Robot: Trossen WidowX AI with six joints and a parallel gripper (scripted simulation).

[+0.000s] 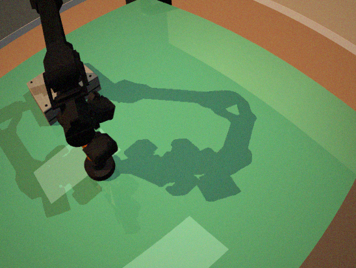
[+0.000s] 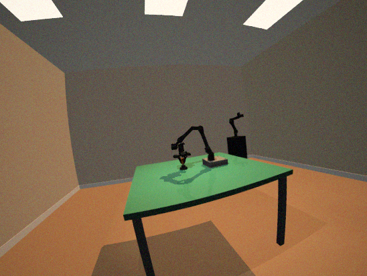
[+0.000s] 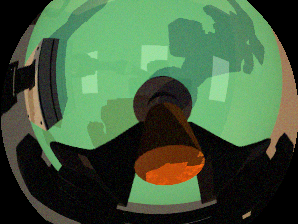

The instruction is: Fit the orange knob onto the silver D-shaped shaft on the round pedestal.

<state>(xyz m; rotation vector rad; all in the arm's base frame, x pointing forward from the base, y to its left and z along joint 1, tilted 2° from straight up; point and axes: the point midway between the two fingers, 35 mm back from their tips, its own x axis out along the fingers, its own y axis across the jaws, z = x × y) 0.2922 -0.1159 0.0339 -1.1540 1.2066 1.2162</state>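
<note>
Right now the orange knob is 3 cm above my gripper tip. Also, from my gripper tip: pedestal: 4 cm below.
</note>
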